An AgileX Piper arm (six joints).
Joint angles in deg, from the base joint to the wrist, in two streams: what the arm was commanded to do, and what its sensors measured. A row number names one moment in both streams.
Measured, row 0:
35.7 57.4 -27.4 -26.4 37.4 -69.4
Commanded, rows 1 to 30:
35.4 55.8 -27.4 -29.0 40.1 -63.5
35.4 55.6 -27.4 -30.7 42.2 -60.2
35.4 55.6 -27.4 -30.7 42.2 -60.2
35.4 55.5 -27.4 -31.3 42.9 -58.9
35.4 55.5 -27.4 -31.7 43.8 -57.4
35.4 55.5 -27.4 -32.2 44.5 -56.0
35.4 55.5 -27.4 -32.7 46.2 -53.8
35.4 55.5 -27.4 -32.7 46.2 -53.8
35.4 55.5 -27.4 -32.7 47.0 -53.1
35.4 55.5 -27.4 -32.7 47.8 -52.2
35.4 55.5 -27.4 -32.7 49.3 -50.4
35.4 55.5 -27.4 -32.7 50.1 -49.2
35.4 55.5 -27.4 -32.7 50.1 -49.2
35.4 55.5 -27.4 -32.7 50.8 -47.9
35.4 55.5 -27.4 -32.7 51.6 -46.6
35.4 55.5 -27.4 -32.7 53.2 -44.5
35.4 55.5 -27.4 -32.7 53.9 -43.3
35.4 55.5 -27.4 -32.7 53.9 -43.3
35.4 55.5 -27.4 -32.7 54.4 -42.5
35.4 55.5 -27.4 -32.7 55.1 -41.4
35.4 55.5 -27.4 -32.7 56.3 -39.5
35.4 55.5 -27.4 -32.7 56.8 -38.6
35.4 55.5 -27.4 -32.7 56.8 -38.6
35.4 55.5 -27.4 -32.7 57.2 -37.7
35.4 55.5 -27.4 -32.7 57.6 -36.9
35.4 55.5 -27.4 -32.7 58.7 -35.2
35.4 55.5 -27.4 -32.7 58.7 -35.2
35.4 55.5 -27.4 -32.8 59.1 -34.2
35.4 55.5 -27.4 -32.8 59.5 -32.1
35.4 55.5 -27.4 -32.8 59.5 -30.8
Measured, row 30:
35.7 55.8 -27.2 -31.1 58.8 -34.8
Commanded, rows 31 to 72:
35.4 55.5 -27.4 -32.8 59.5 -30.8
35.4 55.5 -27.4 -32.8 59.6 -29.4
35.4 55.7 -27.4 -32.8 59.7 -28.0
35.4 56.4 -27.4 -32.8 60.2 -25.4
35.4 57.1 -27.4 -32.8 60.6 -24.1
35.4 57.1 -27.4 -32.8 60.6 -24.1
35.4 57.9 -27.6 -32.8 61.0 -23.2
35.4 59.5 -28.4 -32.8 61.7 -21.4
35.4 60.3 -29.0 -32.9 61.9 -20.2
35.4 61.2 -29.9 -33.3 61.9 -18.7
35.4 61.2 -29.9 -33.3 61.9 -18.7
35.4 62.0 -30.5 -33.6 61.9 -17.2
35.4 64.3 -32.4 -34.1 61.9 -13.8
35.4 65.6 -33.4 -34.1 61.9 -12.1
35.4 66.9 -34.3 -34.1 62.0 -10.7
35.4 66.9 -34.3 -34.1 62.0 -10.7
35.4 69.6 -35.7 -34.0 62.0 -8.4
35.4 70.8 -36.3 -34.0 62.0 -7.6
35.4 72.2 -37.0 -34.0 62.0 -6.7
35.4 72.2 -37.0 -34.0 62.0 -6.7
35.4 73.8 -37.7 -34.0 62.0 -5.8
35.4 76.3 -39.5 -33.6 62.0 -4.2
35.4 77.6 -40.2 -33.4 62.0 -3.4
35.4 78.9 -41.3 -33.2 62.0 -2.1
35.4 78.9 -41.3 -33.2 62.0 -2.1
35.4 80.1 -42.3 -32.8 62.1 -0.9
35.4 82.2 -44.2 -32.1 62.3 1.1
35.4 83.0 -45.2 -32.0 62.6 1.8
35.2 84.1 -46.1 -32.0 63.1 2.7
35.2 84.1 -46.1 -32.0 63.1 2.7
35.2 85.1 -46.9 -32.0 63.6 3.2
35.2 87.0 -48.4 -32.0 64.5 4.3
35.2 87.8 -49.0 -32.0 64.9 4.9
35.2 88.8 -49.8 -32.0 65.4 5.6
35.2 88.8 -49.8 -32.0 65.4 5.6
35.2 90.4 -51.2 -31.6 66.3 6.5
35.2 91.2 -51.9 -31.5 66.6 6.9
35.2 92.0 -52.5 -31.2 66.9 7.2
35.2 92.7 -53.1 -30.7 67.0 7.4
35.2 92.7 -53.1 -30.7 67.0 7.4
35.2 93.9 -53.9 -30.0 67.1 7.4
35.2 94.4 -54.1 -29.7 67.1 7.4
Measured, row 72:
35.5 92.9 -53.1 -29.4 65.6 6.2
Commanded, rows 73 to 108:
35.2 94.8 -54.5 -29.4 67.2 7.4
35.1 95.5 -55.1 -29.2 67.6 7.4
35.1 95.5 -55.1 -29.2 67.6 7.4
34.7 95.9 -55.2 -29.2 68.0 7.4
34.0 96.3 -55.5 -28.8 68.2 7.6
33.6 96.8 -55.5 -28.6 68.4 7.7
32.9 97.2 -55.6 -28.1 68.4 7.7
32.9 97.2 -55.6 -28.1 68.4 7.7
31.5 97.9 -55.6 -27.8 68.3 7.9
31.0 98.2 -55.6 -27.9 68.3 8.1
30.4 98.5 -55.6 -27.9 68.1 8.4
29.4 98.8 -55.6 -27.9 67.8 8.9
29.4 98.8 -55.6 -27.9 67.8 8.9
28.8 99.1 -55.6 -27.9 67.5 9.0
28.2 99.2 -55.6 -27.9 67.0 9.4
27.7 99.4 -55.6 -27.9 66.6 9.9
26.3 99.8 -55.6 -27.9 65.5 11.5
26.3 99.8 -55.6 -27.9 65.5 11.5
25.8 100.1 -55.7 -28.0 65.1 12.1
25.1 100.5 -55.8 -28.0 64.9 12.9
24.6 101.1 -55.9 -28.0 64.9 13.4
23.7 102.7 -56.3 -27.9 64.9 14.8
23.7 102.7 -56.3 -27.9 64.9 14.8
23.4 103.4 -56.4 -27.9 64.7 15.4
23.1 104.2 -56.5 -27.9 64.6 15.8
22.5 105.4 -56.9 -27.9 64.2 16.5
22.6 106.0 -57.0 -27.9 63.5 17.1
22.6 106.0 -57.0 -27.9 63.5 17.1
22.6 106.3 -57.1 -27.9 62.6 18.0
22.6 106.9 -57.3 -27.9 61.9 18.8
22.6 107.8 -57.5 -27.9 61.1 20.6
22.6 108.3 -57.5 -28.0 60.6 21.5
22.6 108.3 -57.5 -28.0 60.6 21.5
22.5 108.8 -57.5 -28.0 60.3 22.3
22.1 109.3 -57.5 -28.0 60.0 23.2
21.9 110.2 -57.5 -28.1 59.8 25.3
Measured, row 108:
22.4 109.0 -57.4 -26.6 59.2 21.8
